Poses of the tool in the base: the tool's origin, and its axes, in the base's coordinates. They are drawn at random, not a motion.
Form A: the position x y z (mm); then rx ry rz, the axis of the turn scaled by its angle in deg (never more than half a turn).
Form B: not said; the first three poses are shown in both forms.
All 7 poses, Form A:
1: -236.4 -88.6 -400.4 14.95 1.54 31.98
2: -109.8 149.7 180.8 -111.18 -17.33 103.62
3: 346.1 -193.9 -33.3 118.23 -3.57 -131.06
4: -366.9 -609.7 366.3 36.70 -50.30 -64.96
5: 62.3 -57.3 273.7 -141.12 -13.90 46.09
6: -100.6 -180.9 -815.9 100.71 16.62 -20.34
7: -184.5 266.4 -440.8 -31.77 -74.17 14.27
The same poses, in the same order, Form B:
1: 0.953 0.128 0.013 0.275 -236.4 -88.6 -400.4
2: 0.234 -0.707 -0.110 0.659 -109.8 149.7 180.8
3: 0.030 0.669 -0.020 -0.742 346.1 -193.9 -33.3
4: 0.707 0.288 -0.395 -0.510 -366.9 -609.7 366.3
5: 0.266 -0.912 -0.090 0.298 62.3 -57.3 273.7
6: 0.615 0.763 0.126 -0.154 -100.6 -180.9 -815.9
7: 0.755 -0.254 -0.593 0.114 -184.5 266.4 -440.8
